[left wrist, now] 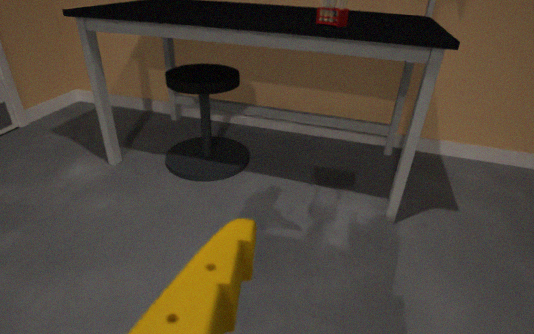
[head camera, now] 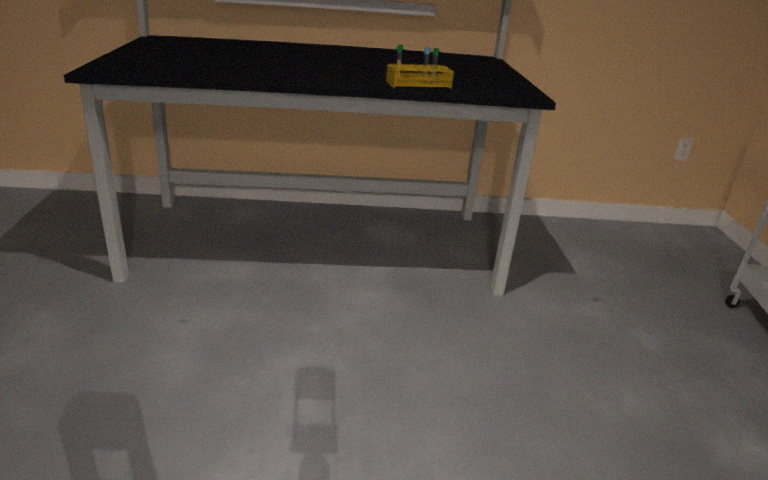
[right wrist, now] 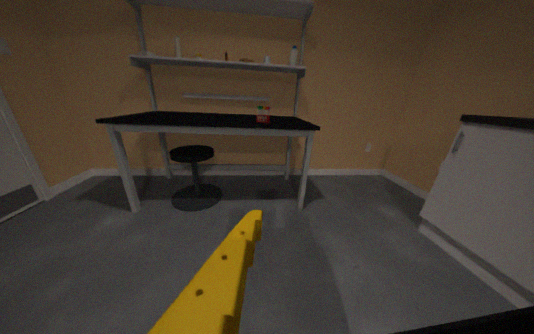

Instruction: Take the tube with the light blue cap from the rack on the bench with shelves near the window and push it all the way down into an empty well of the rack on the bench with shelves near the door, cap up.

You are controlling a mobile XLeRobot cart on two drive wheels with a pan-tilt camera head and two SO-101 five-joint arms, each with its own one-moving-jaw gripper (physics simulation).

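Places are measured from the left arm's base along level axes (x right, y ahead, z up), in centimetres.
Pixels of known places: left hand, tool point: (left wrist: 254,242); right hand, tool point: (right wrist: 261,221).
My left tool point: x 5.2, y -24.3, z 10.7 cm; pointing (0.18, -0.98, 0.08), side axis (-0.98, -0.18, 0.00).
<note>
Behind a point stands the place of what it marks.
The tube with the light blue cap (head camera: 427,50) {x 42.3, y 187.5, z 9.8 cm} stands cap up in the yellow rack (head camera: 419,83) {x 40.2, y 183.4, z 0.0 cm}, between two green-capped tubes, on a black-topped bench (head camera: 254,65) {x -14.8, y 201.7, z -1.3 cm} in the head view. A red rack (left wrist: 332,17) {x 11.6, y -148.6, z 1.7 cm} (right wrist: 263,120) {x 12.0, y -148.8, z 0.8 cm} stands on another black-topped bench (left wrist: 225,17) {x 52.9, y -152.1, z -1.3 cm} (right wrist: 200,119) {x 60.2, y -160.3, z -1.3 cm}; green and red caps show above it in the right wrist view. Its wells are too small to make out. My left gripper (left wrist: 245,227) and my right gripper (right wrist: 256,218) each show one notched jaw over the floor, fully open and empty, far from both racks.
A round black stool (left wrist: 202,78) {x 68.0, y -160.6, z -29.2 cm} (right wrist: 192,153) {x 69.3, y -160.5, z -29.2 cm} stands at the red rack's bench. A white cabinet (right wrist: 480,195) {x -108.0, y -83.7, z -29.3 cm} stands at the right in the right wrist view. A white wheeled cart (head camera: 756,277) {x 172.7, y 166.0, z -57.9 cm} shows partly at the head view's right edge. Shelves (right wrist: 215,62) {x 50.0, y -187.9, z 42.6 cm} rise above the red rack's bench.
</note>
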